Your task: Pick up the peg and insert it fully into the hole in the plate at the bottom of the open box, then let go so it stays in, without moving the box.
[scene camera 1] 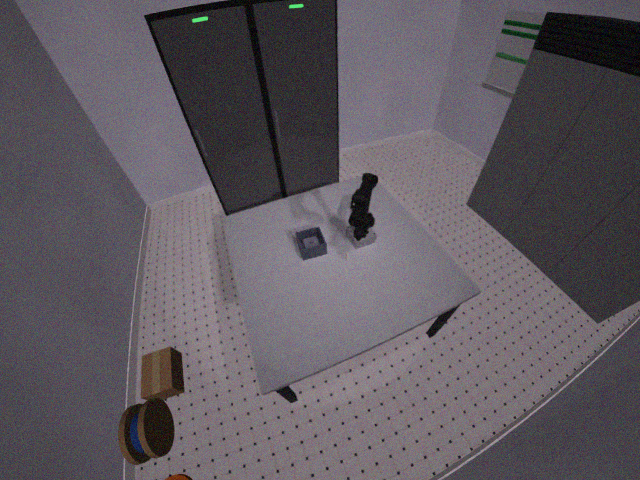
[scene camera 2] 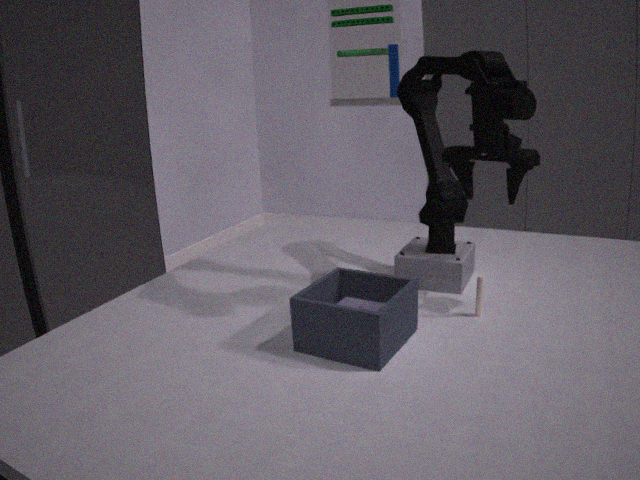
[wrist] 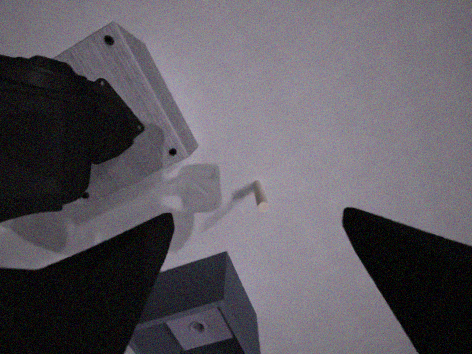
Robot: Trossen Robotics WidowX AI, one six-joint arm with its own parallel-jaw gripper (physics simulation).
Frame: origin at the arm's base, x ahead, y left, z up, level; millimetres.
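Seen in the pictures: gripper, fingertip midpoint: [scene camera 2: 490,201] [wrist: 256,218]; arm's base, origin of the base link: [scene camera 2: 441,249] [wrist: 104,121].
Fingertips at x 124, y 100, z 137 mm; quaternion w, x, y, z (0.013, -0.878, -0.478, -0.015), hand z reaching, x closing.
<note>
Offsets run from my fingertips to a thing's top centre. "spot": to the spot under its first point. Level surfaces: height alone.
The thin tan peg {59 mm ahead, 14 mm right, 128 mm down} [scene camera 2: 479,297] [wrist: 260,196] stands upright on the table, in front of the arm's base and apart from the box. The open blue-grey box {187 mm ahead, 224 mm right, 110 mm down} [scene camera 1: 312,252] [scene camera 2: 336,330] [wrist: 200,280] stands on the table to the left of the peg in the scene camera 2 view. Its light plate {187 mm ahead, 224 mm right, 147 mm down} [scene camera 1: 311,241] [scene camera 2: 359,304] lies at the bottom, and the round hole {spot: 194 mm ahead, 230 mm right, 157 mm down} [wrist: 198,326] shows in the wrist view. My gripper [scene camera 2: 490,199] [wrist: 256,218] is open and empty, pointing down high above the table. In the wrist view the peg appears between the fingertips, far below them.
The arm's base block [scene camera 1: 364,241] [scene camera 2: 431,273] [wrist: 165,107] stands close behind the peg and near the box. The arm's shadow falls across the table {208 mm down} [scene camera 1: 351,304] [scene camera 2: 206,413]. Tall dark cabinets [scene camera 1: 305,103] stand beyond the table's back edge.
</note>
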